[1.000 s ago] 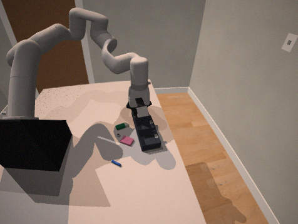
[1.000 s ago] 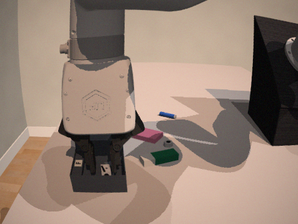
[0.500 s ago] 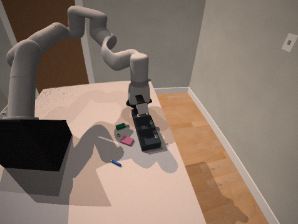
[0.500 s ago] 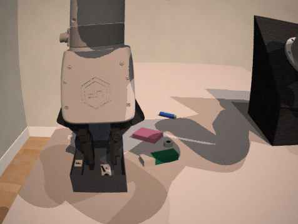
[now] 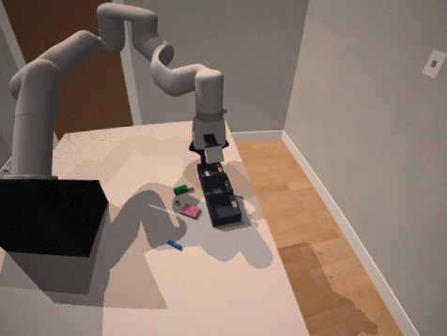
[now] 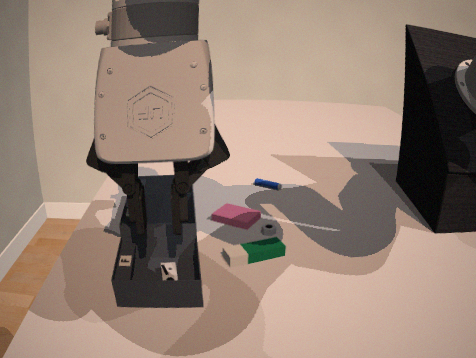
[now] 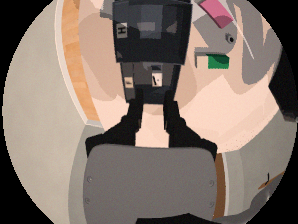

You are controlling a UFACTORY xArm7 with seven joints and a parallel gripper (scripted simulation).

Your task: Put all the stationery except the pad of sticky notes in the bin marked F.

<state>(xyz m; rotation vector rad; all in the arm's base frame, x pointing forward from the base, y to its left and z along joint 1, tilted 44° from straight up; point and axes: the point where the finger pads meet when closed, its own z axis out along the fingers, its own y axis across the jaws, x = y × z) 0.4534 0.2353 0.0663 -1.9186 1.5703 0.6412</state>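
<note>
Right now the green-and-white eraser is 80 mm below my hand, 80 mm behind it and 60 mm to the right of it. From my hand the other things lie so: pink sticky-note pad: 160 mm to the right, 80 mm below, 60 mm behind; then small grey nut: 120 mm to the right, 100 mm behind, 80 mm below; then silver pencil sharpener: 70 mm below, 10 mm behind.
</note>
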